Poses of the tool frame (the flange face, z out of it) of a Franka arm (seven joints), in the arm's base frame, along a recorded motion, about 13 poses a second.
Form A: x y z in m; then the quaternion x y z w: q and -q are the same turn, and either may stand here.
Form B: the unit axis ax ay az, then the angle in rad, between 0 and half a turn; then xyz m. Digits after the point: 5 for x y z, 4 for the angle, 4 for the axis.
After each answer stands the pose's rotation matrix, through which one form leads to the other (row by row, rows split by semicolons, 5 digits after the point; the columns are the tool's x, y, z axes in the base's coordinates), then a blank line. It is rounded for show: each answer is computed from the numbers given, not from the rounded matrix.
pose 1, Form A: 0.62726, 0.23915, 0.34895, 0.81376, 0.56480, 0.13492, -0.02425
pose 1, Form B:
-0.8140, -0.5650, -0.1350, 3.0931, 0.62726, 0.23915, 0.34895
0.32559 0.92577 0.19219; 0.91268 -0.36082 0.19187; 0.24698 0.11294 -0.96242

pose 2, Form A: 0.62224, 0.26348, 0.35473, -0.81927, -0.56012, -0.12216, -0.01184
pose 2, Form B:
0.8193, 0.5602, 0.1222, 3.1179, 0.62224, 0.26348, 0.35473
0.34269 0.91489 0.21343; 0.92067 -0.37225 0.11745; 0.18690 0.15625 -0.96987

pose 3, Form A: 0.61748, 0.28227, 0.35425, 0.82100, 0.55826, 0.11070, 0.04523
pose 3, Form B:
0.8218, 0.5588, 0.1108, 3.0511, 0.61748, 0.28227, 0.35425
0.35218 0.90665 0.23227; 0.92668 -0.37260 0.04933; 0.13127 0.19787 -0.97140

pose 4, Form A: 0.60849, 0.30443, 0.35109, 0.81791, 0.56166, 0.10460, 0.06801
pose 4, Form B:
0.8198, 0.5630, 0.1048, 3.0055, 0.60849, 0.30443, 0.35109
0.34720 0.90454 0.24750; 0.93300 -0.35983 0.00625; 0.09471 0.22875 -0.96887

